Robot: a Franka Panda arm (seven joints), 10 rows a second.
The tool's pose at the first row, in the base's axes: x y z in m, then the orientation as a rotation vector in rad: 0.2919, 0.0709, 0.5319, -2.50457, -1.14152, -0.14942
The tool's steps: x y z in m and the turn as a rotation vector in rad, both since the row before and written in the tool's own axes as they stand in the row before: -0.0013, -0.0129, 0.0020, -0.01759, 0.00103, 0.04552; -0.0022, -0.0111, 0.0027, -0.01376, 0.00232, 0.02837; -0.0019, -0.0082, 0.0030, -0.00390, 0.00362, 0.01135; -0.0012, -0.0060, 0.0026, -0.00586, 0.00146, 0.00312; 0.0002, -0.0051, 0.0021, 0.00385, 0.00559, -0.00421
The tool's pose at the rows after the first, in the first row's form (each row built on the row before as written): 0.2813, 0.0784, 0.5336, -2.54337, -1.08640, -0.14900; 0.2717, 0.0850, 0.5338, -2.56891, -1.05144, -0.15243; 0.2645, 0.0903, 0.5329, -2.57666, -1.03607, -0.15631; 0.2594, 0.0945, 0.5319, -2.58290, -1.03252, -0.16064; 0.2560, 0.0988, 0.5314, -2.57556, -1.03536, -0.16668
